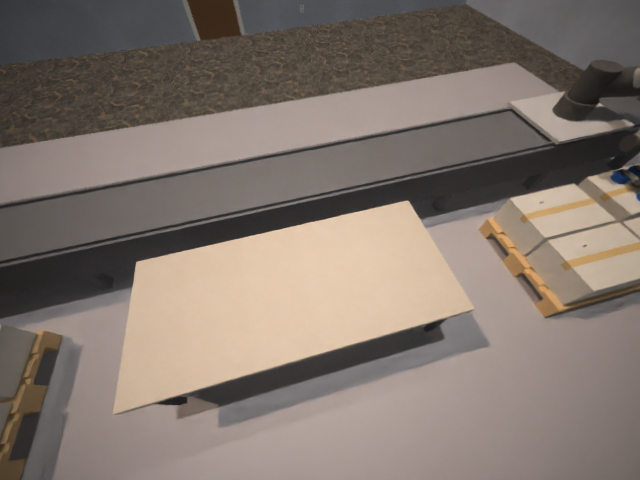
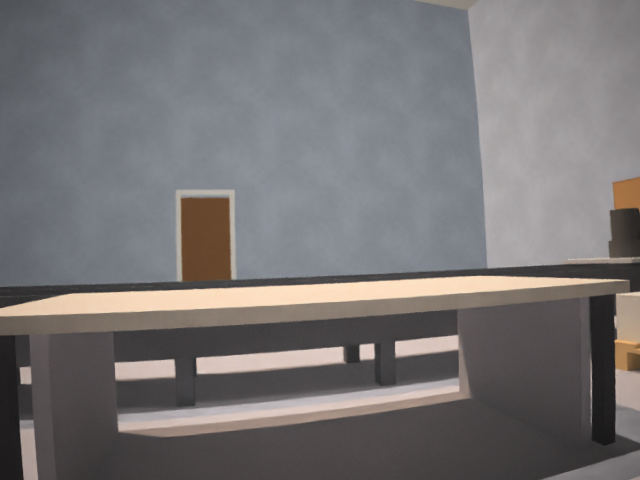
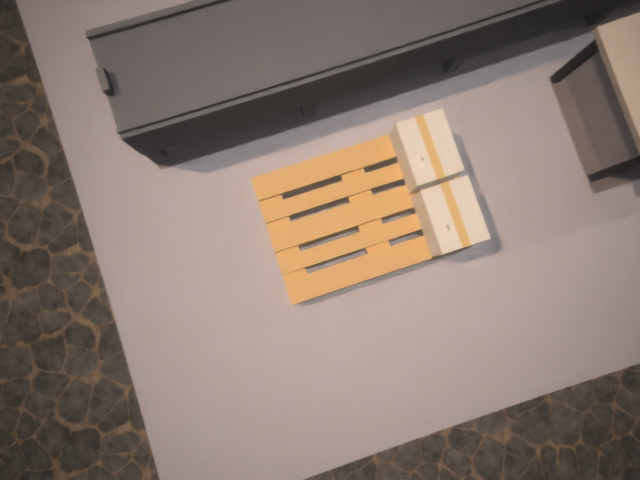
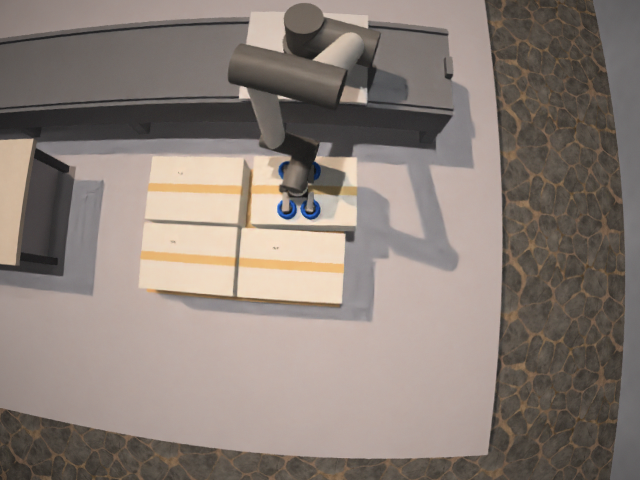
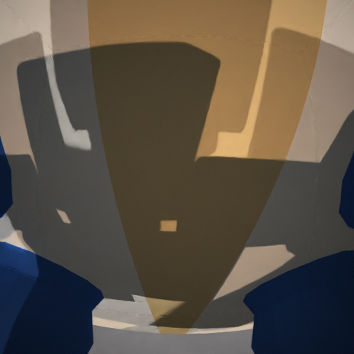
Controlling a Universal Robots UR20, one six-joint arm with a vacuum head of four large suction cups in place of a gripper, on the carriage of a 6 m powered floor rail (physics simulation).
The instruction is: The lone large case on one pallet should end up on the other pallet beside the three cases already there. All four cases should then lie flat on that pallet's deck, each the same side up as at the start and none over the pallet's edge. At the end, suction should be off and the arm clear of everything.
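Pixels of known places: hand, tool point: (image 1: 635, 188); arm's base, link origin: (image 1: 568, 112) (image 2: 627, 257) (image 4: 305, 53).
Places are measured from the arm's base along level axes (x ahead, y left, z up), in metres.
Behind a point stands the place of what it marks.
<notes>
The large case (image 4: 336, 214) {x 0.899, y 0.214, z -0.130 m} (image 1: 620, 204) {x 0.878, y -0.240, z -0.139 m} (image 5: 175, 125), white with a tan tape strip, is level at the back right corner of the south pallet (image 1: 516, 263) {x 0.995, y -0.932, z -0.463 m} (image 4: 250, 198) {x 0.768, y -0.305, z -0.449 m}. My suction head (image 4: 298, 190) {x 0.779, y 0.010, z -0.154 m} (image 1: 631, 181) {x 0.779, y 0.010, z -0.154 m} (image 5: 175, 240) has its blue cups on the case's top, and I judge that it holds it. Three like cases lie flat there: back left (image 4: 196, 201) {x 0.852, y -0.569, z -0.179 m} (image 1: 563, 217) {x 0.850, y -0.640, z -0.180 m}, front left (image 4: 186, 273) {x 1.257, y -0.593, z -0.180 m} (image 1: 599, 263) {x 1.216, y -0.703, z -0.180 m} and front right (image 4: 289, 284) {x 1.279, y -0.016, z -0.180 m}. A narrow gap separates my case from the back left one. It reaches farther right than the front right case. Its underside and deck contact are hidden.
The north pallet (image 3: 330, 281) {x 1.340, y -5.240, z -0.426 m} holds two smaller taped cases (image 3: 449, 144) {x 0.819, y -4.372, z -0.207 m} (image 3: 465, 222) {x 1.262, y -4.443, z -0.189 m} at one end. A table (image 1: 289, 299) {x 0.988, y -2.639, z -0.040 m} (image 2: 310, 294) {x 1.041, y -2.680, z -0.040 m} (image 3: 628, 67) {x 0.760, y -3.422, z -0.040 m} (image 4: 12, 206) {x 0.940, y -1.781, z -0.040 m} stands between the pallets. The rail (image 1: 310, 165) (image 3: 232, 67) (image 4: 129, 67) runs behind them, with the arm's carriage (image 4: 263, 31) {x -0.151, y -0.257, z 0.000 m} (image 1: 547, 116) {x -0.011, y -0.198, z 0.000 m} on it.
</notes>
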